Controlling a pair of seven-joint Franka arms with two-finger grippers.
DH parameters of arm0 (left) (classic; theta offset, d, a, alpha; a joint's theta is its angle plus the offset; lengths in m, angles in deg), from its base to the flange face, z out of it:
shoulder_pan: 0 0.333 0 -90
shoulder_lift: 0 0 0 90
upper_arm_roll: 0 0.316 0.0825 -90
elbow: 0 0 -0.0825 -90
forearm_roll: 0 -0.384 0 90
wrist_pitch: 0 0 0.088 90
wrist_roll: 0 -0.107 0 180
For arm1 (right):
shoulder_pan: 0 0.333 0 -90
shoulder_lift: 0 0 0 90
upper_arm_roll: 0 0.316 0.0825 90
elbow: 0 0 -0.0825 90
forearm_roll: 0 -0.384 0 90
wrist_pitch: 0 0 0.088 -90
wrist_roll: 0 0.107 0 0
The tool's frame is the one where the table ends.
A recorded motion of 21 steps. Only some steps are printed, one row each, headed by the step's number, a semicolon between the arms.
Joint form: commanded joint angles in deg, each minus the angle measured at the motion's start. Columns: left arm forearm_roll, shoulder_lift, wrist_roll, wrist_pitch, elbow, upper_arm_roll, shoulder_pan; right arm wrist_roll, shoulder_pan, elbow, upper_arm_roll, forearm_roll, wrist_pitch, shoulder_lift.
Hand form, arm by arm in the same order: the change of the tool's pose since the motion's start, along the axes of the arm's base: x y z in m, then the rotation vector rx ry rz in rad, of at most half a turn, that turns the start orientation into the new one. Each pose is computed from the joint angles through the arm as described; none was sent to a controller.
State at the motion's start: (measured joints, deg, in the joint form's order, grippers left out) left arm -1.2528 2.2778 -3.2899 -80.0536 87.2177 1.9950 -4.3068; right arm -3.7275 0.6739 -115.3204 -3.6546 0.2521 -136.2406 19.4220
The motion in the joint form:
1: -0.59 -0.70 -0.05 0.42 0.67 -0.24 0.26; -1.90 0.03 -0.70 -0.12 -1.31 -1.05 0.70
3: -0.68 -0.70 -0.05 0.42 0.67 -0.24 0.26; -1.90 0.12 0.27 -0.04 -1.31 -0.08 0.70
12: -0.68 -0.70 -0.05 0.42 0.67 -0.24 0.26; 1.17 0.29 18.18 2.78 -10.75 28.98 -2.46
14: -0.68 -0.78 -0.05 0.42 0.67 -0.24 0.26; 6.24 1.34 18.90 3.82 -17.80 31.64 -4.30
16: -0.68 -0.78 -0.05 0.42 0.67 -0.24 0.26; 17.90 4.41 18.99 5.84 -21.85 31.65 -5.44
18: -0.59 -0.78 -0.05 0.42 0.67 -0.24 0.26; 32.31 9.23 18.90 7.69 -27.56 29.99 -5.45
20: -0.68 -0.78 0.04 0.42 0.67 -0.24 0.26; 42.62 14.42 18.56 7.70 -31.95 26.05 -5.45
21: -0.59 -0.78 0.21 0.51 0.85 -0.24 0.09; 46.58 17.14 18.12 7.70 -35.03 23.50 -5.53
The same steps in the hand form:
1: -0.0046 0.0018 0.0009 0.0099 0.0064 -0.0002; -0.0026 -0.0007 -0.0108 0.0140 0.0056 0.0155
3: -0.0046 0.0020 0.0009 0.0114 0.0064 -0.0002; 0.0011 0.0011 -0.0053 0.0147 0.0056 0.0186
12: -0.0046 0.0020 0.0009 0.0114 0.0064 -0.0002; 0.0267 0.0459 0.1265 0.1944 0.1421 -0.0377
14: -0.0050 0.0020 0.0017 0.0113 0.0050 -0.0002; 0.0202 0.0784 0.1513 0.3127 0.1589 -0.1190
16: -0.0050 0.0020 0.0017 0.0113 0.0050 -0.0002; 0.0117 0.1371 0.1667 0.3719 0.1917 -0.2506
18: -0.0050 0.0018 0.0017 0.0098 0.0051 -0.0002; -0.0019 0.2130 0.1717 0.4428 0.2620 -0.4200
20: -0.0050 0.0020 0.0017 0.0116 0.0049 0.0014; -0.0144 0.2700 0.1763 0.4981 0.2937 -0.5497
21: -0.0054 0.0002 0.0001 0.0107 0.0096 0.0013; -0.0230 0.2991 0.1784 0.5410 0.3134 -0.6025

